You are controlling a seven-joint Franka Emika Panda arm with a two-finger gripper.
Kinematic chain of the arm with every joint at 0, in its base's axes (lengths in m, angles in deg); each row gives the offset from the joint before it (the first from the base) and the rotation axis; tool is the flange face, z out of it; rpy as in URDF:
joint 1: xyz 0 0 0.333 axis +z
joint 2: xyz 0 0 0 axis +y
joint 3: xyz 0 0 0.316 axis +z
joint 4: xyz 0.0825 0 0 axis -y
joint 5: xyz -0.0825 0 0.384 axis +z
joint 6: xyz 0 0 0 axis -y
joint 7: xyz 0.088 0 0 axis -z
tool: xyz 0 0 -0.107 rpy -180 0 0
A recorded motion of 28 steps. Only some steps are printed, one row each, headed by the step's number.
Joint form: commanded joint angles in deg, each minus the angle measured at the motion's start. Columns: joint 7, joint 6, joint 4, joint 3, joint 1, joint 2, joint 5.
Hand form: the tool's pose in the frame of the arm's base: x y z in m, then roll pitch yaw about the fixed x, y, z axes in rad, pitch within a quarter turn. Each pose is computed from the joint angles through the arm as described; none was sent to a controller.
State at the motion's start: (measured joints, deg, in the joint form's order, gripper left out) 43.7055 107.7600 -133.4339 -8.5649 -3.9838 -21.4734 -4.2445
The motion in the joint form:
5: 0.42 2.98 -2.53 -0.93 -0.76 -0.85 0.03
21: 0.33 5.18 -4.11 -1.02 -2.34 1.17 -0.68
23: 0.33 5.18 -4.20 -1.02 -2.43 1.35 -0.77
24: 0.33 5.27 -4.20 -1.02 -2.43 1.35 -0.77
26: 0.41 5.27 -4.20 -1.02 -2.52 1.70 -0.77
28: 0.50 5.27 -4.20 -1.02 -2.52 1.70 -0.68
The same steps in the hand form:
5: 0.4094 -0.1123 0.4645 3.1003 0.0360 -0.9775
21: 0.4089 -0.1242 0.4400 3.0735 0.0438 -0.9986
23: 0.4087 -0.1249 0.4380 3.0690 0.0460 -0.9995
24: 0.4089 -0.1249 0.4381 3.0701 0.0449 -0.9994
26: 0.4093 -0.1256 0.4356 3.0653 0.0486 -1.0026
28: 0.4094 -0.1255 0.4356 3.0662 0.0494 -1.0049

